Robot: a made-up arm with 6 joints.
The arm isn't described. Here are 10 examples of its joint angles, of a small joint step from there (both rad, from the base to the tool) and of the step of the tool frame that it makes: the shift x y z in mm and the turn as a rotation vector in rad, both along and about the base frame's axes.
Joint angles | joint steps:
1: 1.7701 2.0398 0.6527 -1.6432 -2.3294 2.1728 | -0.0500 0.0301 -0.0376 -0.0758 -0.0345 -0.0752
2: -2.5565 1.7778 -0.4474 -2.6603 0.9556 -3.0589 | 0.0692 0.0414 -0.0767 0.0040 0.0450 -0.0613
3: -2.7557 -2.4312 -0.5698 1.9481 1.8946 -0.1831 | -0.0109 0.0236 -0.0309 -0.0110 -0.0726 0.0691
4: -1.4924 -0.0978 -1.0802 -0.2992 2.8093 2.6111 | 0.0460 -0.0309 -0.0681 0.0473 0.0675 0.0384
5: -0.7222 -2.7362 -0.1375 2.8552 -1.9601 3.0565 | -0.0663 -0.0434 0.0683 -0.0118 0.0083 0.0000
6: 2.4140 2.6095 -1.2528 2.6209 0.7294 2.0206 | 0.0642 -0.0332 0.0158 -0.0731 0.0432 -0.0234
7: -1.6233 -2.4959 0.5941 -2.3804 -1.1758 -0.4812 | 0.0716 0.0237 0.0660 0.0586 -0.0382 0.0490
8: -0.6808 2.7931 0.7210 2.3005 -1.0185 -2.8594 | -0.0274 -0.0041 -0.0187 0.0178 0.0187 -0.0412
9: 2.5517 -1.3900 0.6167 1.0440 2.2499 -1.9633 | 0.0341 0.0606 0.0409 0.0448 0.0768 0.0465
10: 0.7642 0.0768 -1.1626 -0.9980 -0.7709 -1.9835 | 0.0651 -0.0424 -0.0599 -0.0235 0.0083 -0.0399
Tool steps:
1: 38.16 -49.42 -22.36 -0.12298 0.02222 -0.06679
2: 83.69 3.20 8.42 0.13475 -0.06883 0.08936
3: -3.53 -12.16 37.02 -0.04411 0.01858 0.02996
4: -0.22 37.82 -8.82 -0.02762 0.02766 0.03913
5: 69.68 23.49 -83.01 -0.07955 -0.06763 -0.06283
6: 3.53 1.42 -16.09 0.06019 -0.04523 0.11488
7: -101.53 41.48 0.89 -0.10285 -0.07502 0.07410
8: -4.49 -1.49 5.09 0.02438 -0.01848 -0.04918
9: 4.67 50.06 75.35 0.05961 0.01877 0.00039
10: -45.38 -32.89 1.64 -0.02896 0.02261 0.00865
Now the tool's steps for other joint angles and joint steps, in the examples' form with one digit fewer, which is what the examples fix.
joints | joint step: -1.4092 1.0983 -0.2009 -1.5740 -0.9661 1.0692 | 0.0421 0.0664 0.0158 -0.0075 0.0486 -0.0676
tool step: 42.7 6.9 -66.7 0.0974 0.0538 -0.0156
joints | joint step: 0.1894 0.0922 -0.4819 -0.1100 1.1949 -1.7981 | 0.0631 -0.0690 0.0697 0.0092 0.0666 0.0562
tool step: -30.4 30.1 76.9 -0.0085 -0.2062 0.0242
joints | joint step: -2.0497 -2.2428 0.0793 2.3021 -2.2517 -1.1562 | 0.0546 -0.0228 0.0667 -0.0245 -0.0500 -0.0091
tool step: -65.6 54.3 -71.3 -0.1192 0.0469 0.0912
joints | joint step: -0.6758 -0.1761 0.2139 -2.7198 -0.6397 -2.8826 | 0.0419 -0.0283 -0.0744 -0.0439 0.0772 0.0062
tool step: -18.3 38.0 -25.0 0.1087 0.0626 0.0247
